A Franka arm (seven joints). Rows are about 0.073 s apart.
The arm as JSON. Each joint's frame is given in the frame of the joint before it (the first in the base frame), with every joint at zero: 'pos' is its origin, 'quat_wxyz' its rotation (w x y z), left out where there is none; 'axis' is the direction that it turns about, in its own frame. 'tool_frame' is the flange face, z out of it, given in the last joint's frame.
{
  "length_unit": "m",
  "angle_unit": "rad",
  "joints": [
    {
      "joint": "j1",
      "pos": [
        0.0,
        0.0,
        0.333
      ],
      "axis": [
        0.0,
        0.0,
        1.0
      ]
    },
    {
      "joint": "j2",
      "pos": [
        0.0,
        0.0,
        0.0
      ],
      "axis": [
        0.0,
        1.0,
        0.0
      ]
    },
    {
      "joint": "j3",
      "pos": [
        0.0,
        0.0,
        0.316
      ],
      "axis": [
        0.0,
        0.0,
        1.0
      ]
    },
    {
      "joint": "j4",
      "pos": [
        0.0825,
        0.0,
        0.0
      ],
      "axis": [
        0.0,
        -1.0,
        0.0
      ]
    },
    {
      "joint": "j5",
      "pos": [
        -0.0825,
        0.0,
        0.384
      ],
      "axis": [
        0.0,
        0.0,
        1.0
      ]
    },
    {
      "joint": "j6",
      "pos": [
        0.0,
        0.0,
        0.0
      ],
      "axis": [
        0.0,
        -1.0,
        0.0
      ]
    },
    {
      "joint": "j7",
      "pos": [
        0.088,
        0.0,
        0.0
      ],
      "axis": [
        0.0,
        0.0,
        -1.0
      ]
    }
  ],
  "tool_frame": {
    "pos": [
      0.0,
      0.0,
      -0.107
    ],
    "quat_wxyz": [
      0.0,
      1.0,
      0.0,
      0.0
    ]
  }
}
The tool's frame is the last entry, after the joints.
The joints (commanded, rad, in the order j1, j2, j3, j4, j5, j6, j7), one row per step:
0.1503 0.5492 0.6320 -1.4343 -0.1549 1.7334 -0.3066
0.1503 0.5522 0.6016 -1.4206 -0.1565 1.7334 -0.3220
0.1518 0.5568 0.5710 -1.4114 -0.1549 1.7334 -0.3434
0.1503 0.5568 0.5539 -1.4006 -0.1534 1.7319 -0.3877
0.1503 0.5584 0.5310 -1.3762 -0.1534 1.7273 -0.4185
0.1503 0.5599 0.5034 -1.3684 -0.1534 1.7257 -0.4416
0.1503 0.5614 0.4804 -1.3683 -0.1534 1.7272 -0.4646
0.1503 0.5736 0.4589 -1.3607 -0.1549 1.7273 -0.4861
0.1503 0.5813 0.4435 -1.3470 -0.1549 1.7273 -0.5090
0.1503 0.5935 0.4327 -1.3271 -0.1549 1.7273 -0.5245
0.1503 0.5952 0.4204 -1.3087 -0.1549 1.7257 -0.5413
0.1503 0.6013 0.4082 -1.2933 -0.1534 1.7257 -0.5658
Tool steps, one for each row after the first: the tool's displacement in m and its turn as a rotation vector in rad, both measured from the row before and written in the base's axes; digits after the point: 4 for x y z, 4 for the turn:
0.0135 -0.0130 -0.0008 -0.0056 -0.0108 -0.0145
0.0115 -0.0124 -0.0036 -0.0057 -0.0040 -0.0067
0.0080 -0.0085 0.0021 0.0063 -0.0081 0.0241
0.0116 -0.0109 0.0061 0.0045 -0.0162 0.0047
0.0097 -0.0128 -0.0015 -0.0073 -0.0059 -0.0025
0.0069 -0.0106 -0.0039 -0.0074 -0.0018 0.0030
0.0084 -0.0102 -0.0073 -0.0067 0.0032 0.0016
0.0073 -0.0074 -0.0008 0.0013 -0.0050 0.0064
0.0074 -0.0054 -0.0005 0.0045 -0.0055 0.0016
0.0065 -0.0063 0.0056 0.0035 -0.0136 0.0023
0.0062 -0.0060 0.0014 0.0043 -0.0075 0.0102

